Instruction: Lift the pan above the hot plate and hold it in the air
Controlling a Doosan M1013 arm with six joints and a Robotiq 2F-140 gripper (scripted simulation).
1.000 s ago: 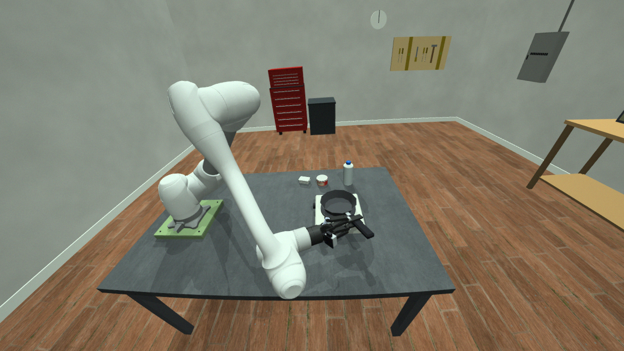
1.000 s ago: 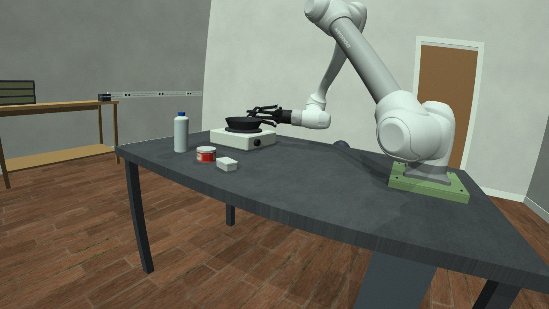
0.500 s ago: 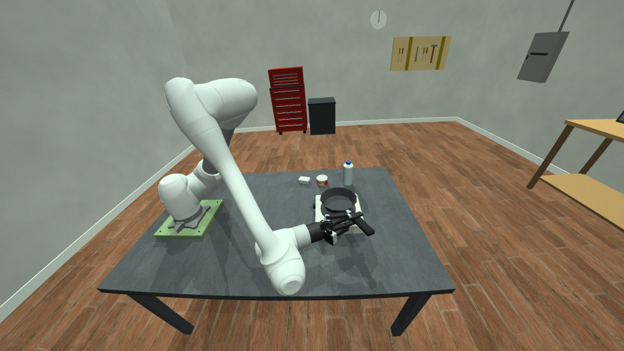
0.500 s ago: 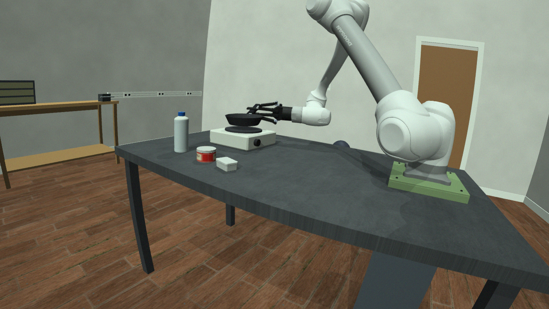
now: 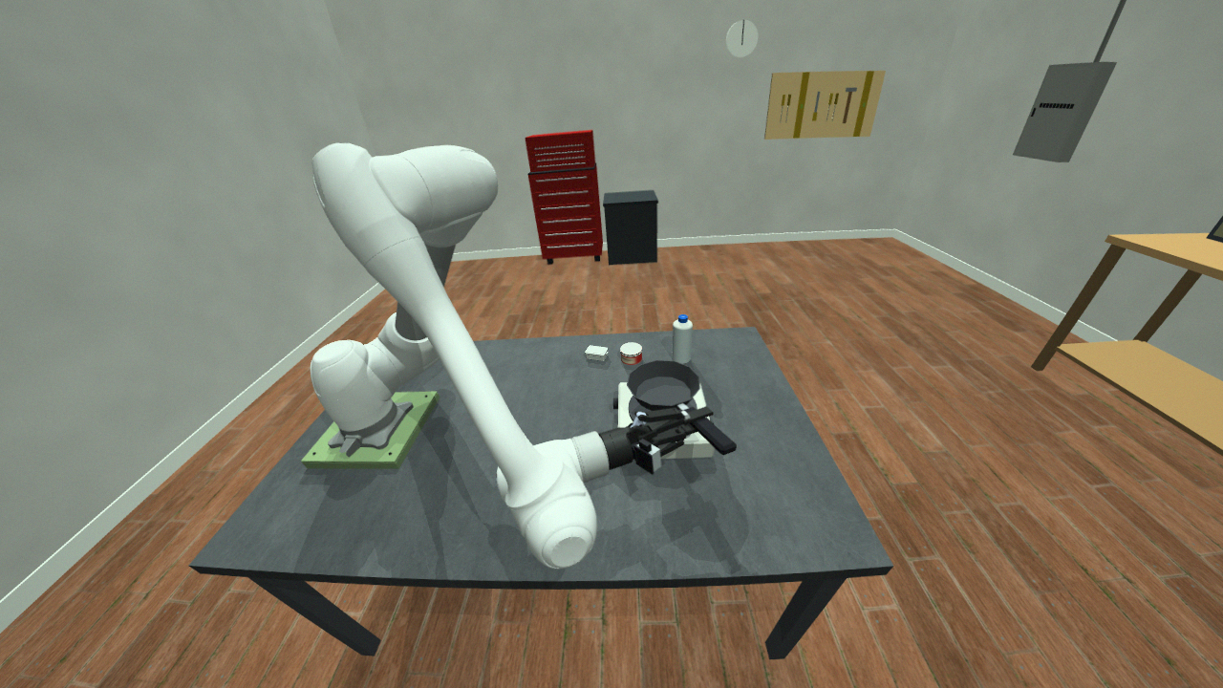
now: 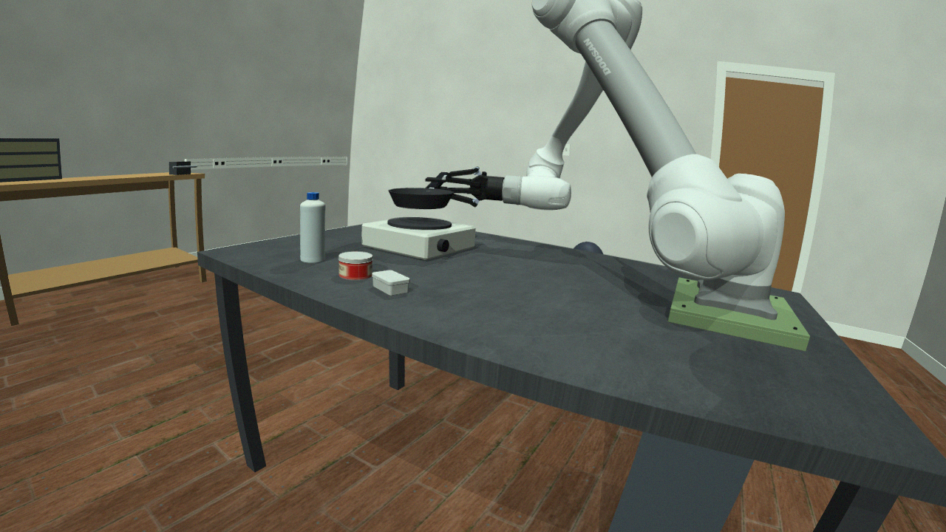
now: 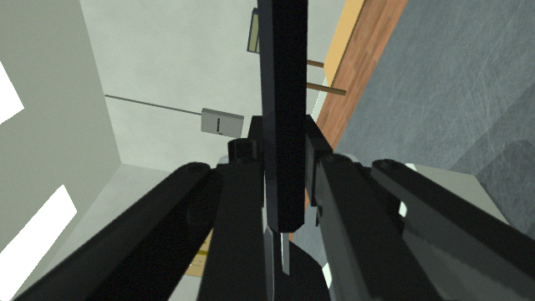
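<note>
Now: the black pan 4 cm behind my hand, 10 cm to the left of it and 2 cm below it. Also, from my hand: small white box: 27 cm behind, 50 cm to the left, 16 cm below; hot plate: 8 cm behind, 15 cm to the left, 14 cm below; white bottle: 3 cm ahead, 47 cm to the left, 10 cm below.
</note>
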